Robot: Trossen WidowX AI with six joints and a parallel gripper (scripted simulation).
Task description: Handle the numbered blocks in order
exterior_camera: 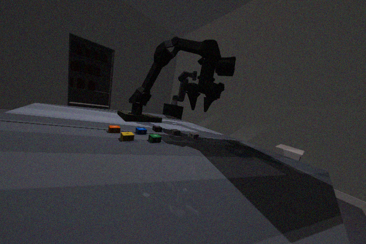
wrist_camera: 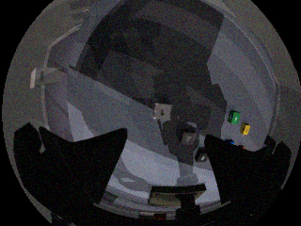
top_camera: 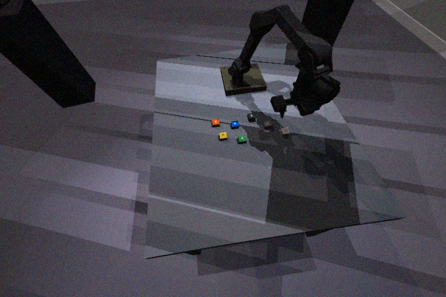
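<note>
Right now my gripper tip is 160 mm past the orange block, 280 mm to the left of it and 110 mm above it. From my gripper tip the other things lie so: grey block 70 mm behind, 60 mm to the right, 110 mm below; then dark block 140 mm behind, 110 mm to the right, 110 mm below; then white block 110 mm below.
</note>
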